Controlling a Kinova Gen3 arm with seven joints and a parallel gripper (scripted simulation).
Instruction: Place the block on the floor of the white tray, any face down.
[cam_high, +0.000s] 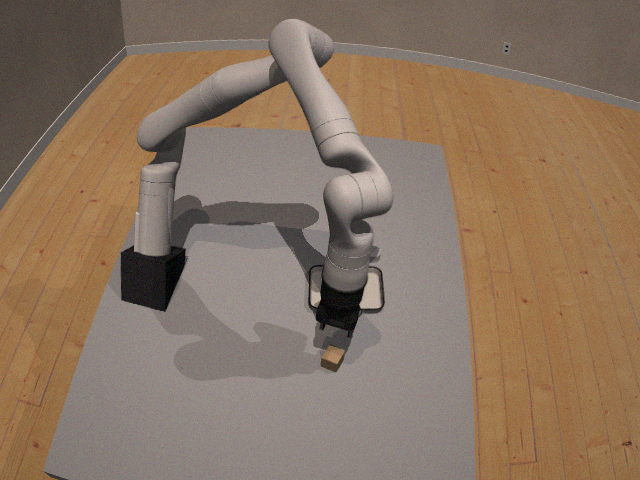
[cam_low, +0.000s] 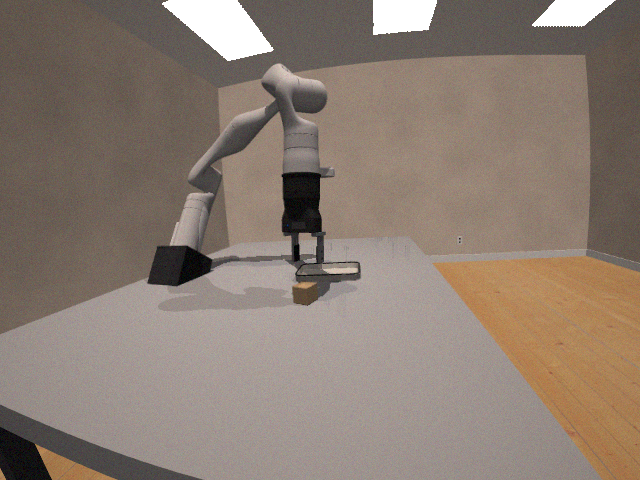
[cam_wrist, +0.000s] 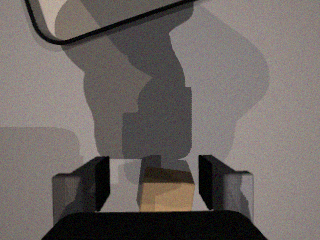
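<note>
Right now my hand is 8 cm above the block and 3 cm to the left of it. Also, from my hand: white tray 16 cm to the left, 8 cm below, 3 cm ahead.
</note>
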